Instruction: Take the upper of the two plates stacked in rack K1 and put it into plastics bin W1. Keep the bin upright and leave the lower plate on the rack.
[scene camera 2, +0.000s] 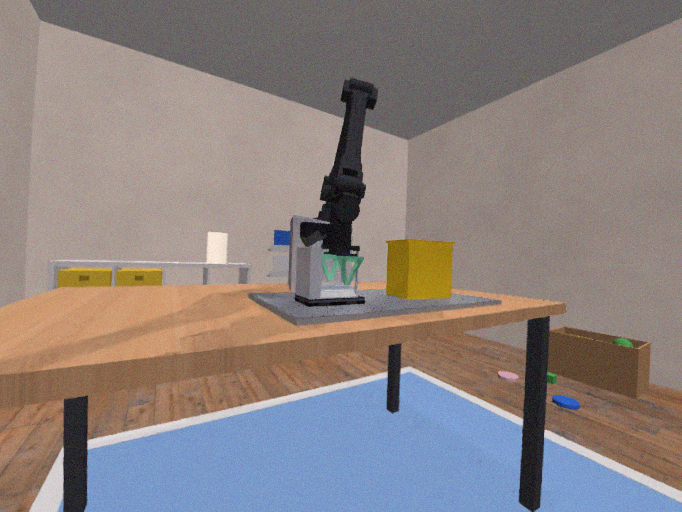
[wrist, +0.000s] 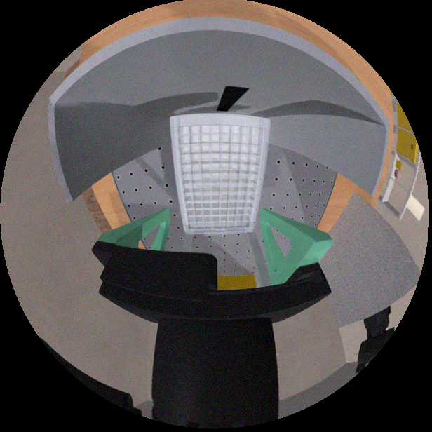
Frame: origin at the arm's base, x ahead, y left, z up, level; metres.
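Seen in the pictures: gripper, fingertip midpoint: (scene camera 2: 338, 282).
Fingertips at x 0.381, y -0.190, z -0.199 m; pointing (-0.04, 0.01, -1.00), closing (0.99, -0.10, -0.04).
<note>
Pixels of each thing's top centre, then the offset from my fingertips to it. Level surfaces: height alone.
- Rack K1, middle of its top: (scene camera 2: 331, 248) 0.008 m back, 0.019 m right, 0.089 m up
- Plastics bin W1, middle of its top: (scene camera 2: 419, 241) 0.007 m back, 0.324 m left, 0.128 m up
- grey perforated board, its level: 0.051 m down
- wooden table, its level: 0.064 m down
Rack K1 (scene camera 2: 309, 272) (wrist: 150, 75) is grey, with a tall back wall and side walls on a dark base. A clear plate with a grid of wells (scene camera 2: 338, 293) (wrist: 220, 175) lies in it. The lower plate cannot be told apart beneath it. My gripper (scene camera 2: 338, 282) (wrist: 214, 213) is open and empty, pointing down at the rack. Its green fingertips are apart, one towards each long side of the plate near its close end in the wrist view; their exact height above it is unclear. Plastics bin W1 (scene camera 2: 419, 270) (wrist: 236, 282) is yellow and stands upright beside the rack.
Rack and bin stand on a grey perforated board (scene camera 2: 380, 308) (wrist: 305, 190) on the wooden table (scene camera 2: 137, 325). A low shelf (scene camera 2: 184, 264) with yellow drawers is behind. A brown box (scene camera 2: 597, 363) is on the floor at the right.
</note>
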